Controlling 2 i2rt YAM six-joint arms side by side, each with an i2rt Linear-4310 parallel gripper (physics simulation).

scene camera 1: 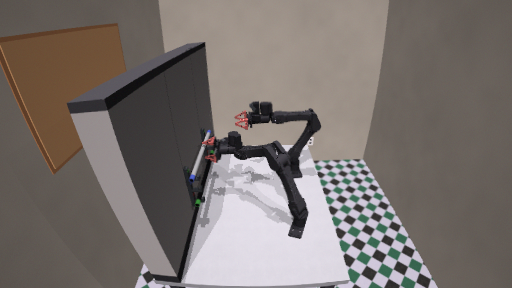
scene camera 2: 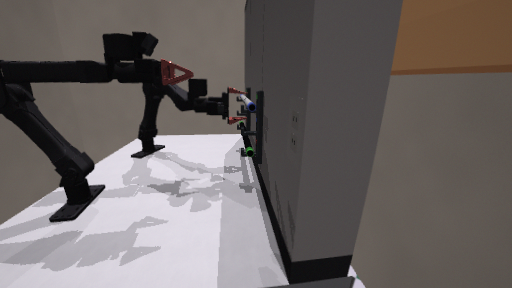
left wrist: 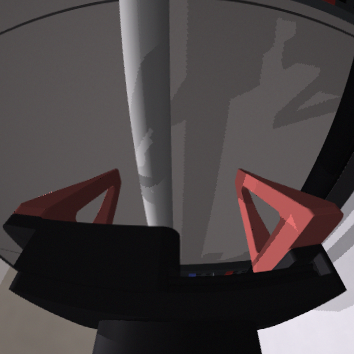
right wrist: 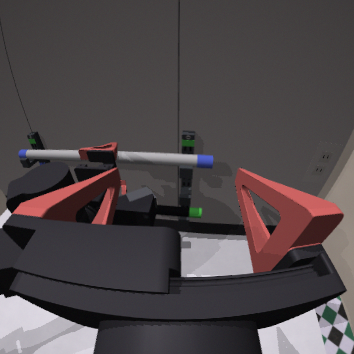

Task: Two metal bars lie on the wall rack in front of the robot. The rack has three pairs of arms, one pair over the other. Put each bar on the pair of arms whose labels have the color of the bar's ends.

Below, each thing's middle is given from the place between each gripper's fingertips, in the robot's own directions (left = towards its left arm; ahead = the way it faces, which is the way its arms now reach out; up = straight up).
My left gripper is now 10 mm past the blue-ended bar (right wrist: 158, 158), 50 mm to the right of it and 20 mm below it. From my left hand the other things lie so: rack post (right wrist: 185, 171): 10 mm ahead, 150 mm to the right, 60 mm below.
I see my right gripper 180 mm short of the rack post, 10 mm to the right of it and 170 mm above it. From my right hand the other things lie so: blue-ended bar 160 mm ahead, 210 mm to the left, 100 mm below.
